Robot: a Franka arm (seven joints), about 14 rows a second.
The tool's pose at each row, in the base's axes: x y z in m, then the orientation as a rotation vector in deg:
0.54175, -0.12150, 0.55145, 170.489, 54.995, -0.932
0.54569, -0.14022, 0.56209, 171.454, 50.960, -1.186
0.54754, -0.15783, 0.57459, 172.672, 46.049, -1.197
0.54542, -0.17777, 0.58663, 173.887, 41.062, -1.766
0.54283, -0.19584, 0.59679, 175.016, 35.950, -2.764
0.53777, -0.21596, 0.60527, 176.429, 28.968, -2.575
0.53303, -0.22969, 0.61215, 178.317, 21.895, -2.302
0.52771, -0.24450, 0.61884, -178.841, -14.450, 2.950
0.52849, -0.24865, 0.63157, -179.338, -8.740, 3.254
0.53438, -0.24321, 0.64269, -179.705, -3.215, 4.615
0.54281, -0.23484, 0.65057, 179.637, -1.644, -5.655
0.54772, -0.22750, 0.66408, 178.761, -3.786, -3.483
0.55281, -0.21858, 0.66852, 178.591, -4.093, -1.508
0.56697, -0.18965, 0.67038, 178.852, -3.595, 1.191
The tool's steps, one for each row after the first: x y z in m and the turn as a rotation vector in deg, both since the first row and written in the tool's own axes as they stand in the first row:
-0.00789, 0.01761, -0.01033, -0.189, -0.254, 2.650
-0.01686, 0.03312, -0.02253, -0.316, -0.329, 5.892
-0.03041, 0.04819, -0.03421, -0.212, -0.707, 9.180
-0.04321, 0.06145, -0.04404, 0.019, -1.335, 12.532
-0.05919, 0.07492, -0.05214, 0.124, -1.213, 17.099
-0.07116, 0.08336, -0.05876, 0.922, -0.807, 21.744
-0.08423, 0.09234, -0.06516, 1.928, -0.969, 26.497
-0.08620, 0.09631, -0.07782, 1.887, -1.224, 30.153
-0.07841, 0.09546, -0.08906, 1.975, -2.156, 33.673
-0.06679, 0.09368, -0.09713, 1.746, -2.976, 36.763
-0.05872, 0.09074, -0.11079, 0.455, -1.939, 38.163
-0.04944, 0.08653, -0.11542, -0.124, -0.775, 38.377
-0.02107, 0.07135, -0.11785, -0.426, 0.983, 38.068

